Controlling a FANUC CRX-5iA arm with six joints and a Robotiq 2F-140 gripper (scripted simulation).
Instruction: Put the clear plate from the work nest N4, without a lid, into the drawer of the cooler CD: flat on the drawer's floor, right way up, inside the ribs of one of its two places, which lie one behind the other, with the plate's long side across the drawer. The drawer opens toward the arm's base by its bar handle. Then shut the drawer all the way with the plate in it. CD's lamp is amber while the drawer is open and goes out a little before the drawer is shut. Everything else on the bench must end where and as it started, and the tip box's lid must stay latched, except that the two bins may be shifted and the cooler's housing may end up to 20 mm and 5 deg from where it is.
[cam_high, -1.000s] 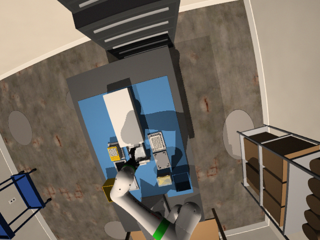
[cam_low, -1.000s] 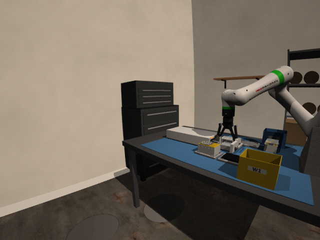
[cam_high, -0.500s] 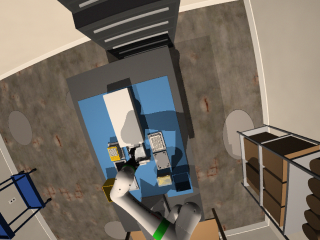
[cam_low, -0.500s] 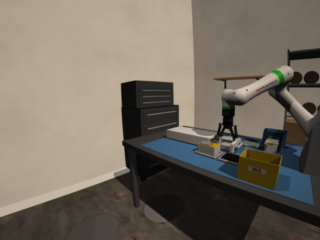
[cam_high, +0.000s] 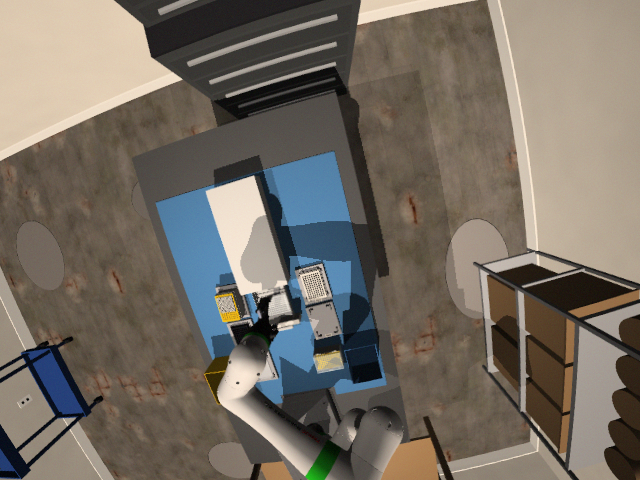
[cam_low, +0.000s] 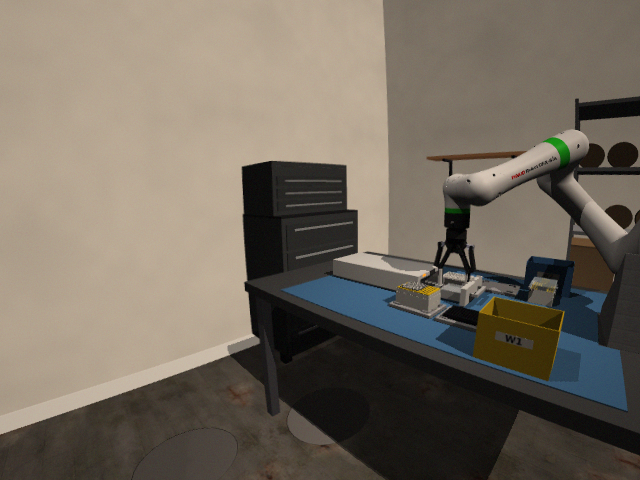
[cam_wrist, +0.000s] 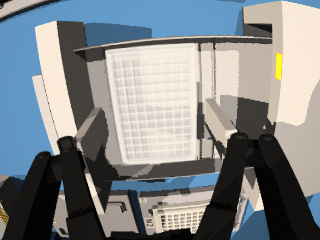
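Now: hand 4 cm above the clear plate. From my hand the other things lie so: white well plate 19 cm to the right, 4 cm below, 3 cm ahead; then yellow tip box 17 cm to the left, 7 cm ahead; then drawer 3 cm below, 3 cm ahead.
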